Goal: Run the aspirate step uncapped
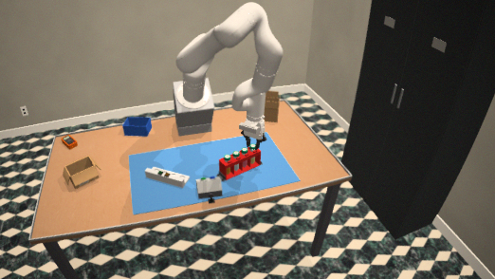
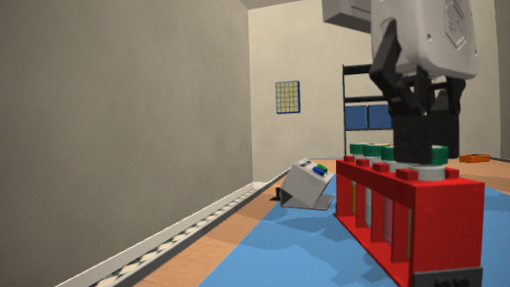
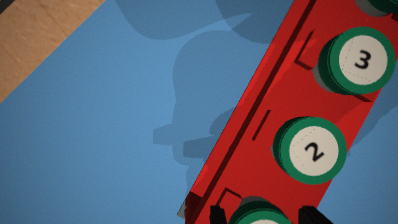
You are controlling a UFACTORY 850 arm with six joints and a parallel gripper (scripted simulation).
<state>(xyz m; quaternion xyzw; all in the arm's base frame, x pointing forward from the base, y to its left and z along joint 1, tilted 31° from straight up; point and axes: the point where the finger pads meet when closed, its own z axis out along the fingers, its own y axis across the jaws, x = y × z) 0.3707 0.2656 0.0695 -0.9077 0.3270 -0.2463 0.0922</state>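
Now: the green cap 1 cm below my hand. Also, from my hand: key housing: 25 cm to the right, 16 cm ahead, 8 cm below; then blue cycle key: 23 cm to the right, 14 cm ahead, 6 cm below; then tube cap: 14 cm to the right, 6 cm ahead, 2 cm below.
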